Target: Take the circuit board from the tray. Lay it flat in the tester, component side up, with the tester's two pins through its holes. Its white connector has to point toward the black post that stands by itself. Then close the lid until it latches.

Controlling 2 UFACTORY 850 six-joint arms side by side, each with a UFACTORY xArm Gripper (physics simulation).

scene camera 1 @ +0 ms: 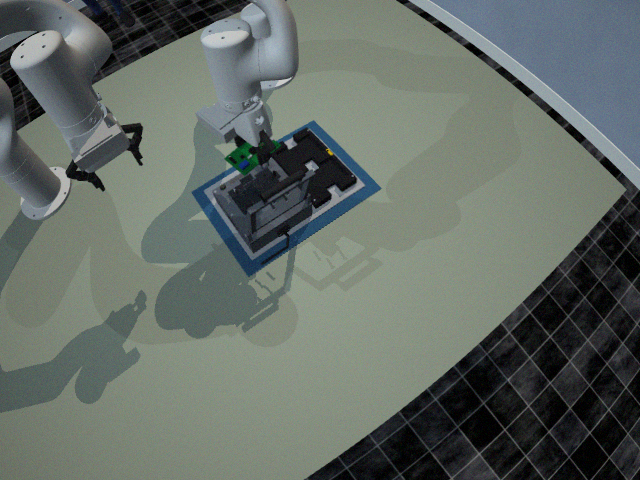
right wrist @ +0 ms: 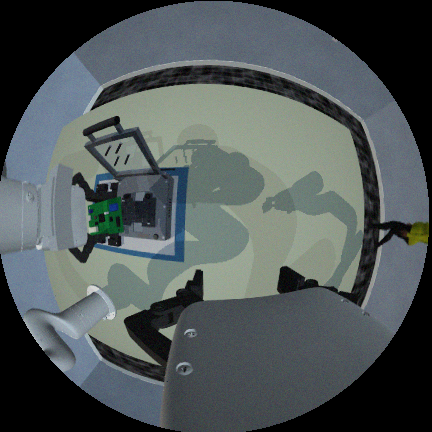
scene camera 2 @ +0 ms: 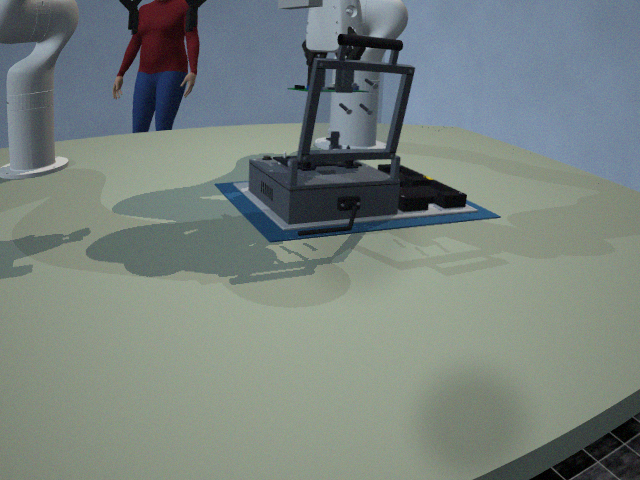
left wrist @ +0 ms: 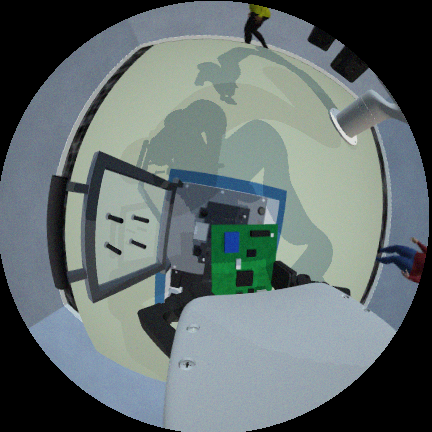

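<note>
My left gripper is shut on the green circuit board. The board is about level, components up, high above the mat and partly over the grey tester in the left wrist view. Pale parts lie along its edge away from the tester in the right wrist view. The lid stands open. A black post shows behind the lid frame. The tester's pins cannot be made out. My right gripper is open and empty.
The black tray with a yellow label sits beside the tester on the blue mat. The lid's black handle rises high near my left gripper. A bent black rod is at the tester's side.
</note>
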